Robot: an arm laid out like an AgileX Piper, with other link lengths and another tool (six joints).
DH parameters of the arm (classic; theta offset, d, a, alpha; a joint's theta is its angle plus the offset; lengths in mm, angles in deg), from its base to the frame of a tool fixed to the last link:
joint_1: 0 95.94 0 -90
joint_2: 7.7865 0 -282.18 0
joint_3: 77.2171 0 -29.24 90
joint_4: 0 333.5 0 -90
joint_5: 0 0 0 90
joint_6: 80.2 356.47 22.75 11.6
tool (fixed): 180 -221.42 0 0
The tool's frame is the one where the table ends.
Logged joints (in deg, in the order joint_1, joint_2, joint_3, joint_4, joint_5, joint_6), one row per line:
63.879, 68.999, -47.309, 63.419, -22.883, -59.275
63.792, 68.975, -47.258, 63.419, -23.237, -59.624
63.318, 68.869, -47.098, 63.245, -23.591, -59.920
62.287, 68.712, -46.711, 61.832, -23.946, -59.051
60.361, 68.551, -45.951, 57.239, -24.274, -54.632
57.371, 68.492, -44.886, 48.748, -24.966, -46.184
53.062, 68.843, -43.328, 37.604, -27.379, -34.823
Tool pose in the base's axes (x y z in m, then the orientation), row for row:
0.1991, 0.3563, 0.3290, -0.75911, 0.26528, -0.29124, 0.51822
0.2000, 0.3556, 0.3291, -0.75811, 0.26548, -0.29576, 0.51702
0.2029, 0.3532, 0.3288, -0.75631, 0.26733, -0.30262, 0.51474
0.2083, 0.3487, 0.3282, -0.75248, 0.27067, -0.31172, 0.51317
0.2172, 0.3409, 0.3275, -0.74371, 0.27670, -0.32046, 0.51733
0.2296, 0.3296, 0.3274, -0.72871, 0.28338, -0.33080, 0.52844
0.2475, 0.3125, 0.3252, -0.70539, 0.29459, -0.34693, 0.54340
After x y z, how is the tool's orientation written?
As a quaternion, x y z w.
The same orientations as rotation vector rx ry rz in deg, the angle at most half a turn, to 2 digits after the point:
-104.36, 36.47, -40.04
-104.27, 36.52, -40.68
-104.13, 36.81, -41.66
-103.67, 37.29, -42.95
-102.28, 38.05, -44.07
-99.74, 38.79, -45.28
-95.93, 40.06, -47.18

